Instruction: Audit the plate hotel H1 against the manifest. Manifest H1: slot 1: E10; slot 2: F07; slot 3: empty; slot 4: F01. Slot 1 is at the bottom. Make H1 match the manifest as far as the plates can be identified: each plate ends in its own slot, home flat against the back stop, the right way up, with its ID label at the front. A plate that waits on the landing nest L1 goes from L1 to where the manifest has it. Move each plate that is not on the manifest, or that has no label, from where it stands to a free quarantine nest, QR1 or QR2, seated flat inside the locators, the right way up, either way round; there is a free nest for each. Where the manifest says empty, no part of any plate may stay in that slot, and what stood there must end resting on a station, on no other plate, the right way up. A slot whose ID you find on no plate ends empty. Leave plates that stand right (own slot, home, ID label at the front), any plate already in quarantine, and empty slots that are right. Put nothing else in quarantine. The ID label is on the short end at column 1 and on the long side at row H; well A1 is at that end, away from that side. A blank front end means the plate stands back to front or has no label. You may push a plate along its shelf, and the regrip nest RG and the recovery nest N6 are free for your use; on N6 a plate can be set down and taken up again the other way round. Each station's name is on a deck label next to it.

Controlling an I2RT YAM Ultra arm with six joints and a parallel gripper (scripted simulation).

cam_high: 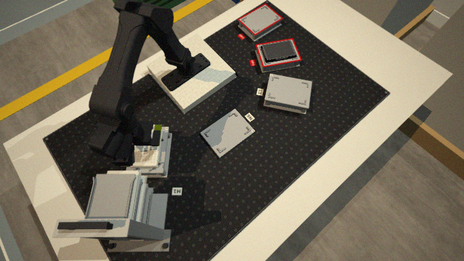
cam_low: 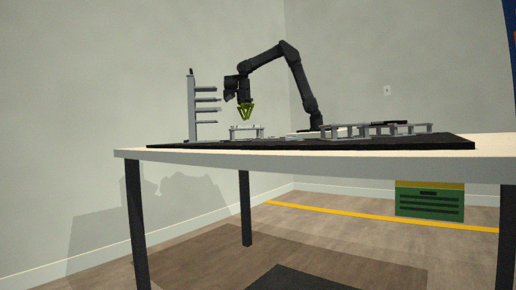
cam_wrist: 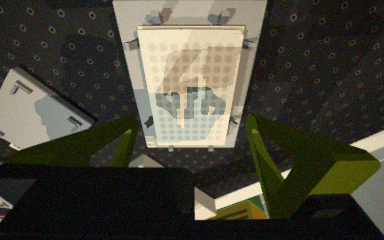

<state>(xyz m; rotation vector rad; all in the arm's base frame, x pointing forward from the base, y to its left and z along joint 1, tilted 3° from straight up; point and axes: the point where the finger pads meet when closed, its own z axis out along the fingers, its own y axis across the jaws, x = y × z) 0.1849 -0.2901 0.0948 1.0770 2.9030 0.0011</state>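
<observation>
Right now the white well plate is 40 mm below my hand. Also, from my hand: regrip nest: 50 mm below; H1 deck label: 160 mm ahead, 110 mm below, 10 mm to the right; plate hotel H1: 200 mm ahead, 170 mm to the right, 40 mm above.
</observation>
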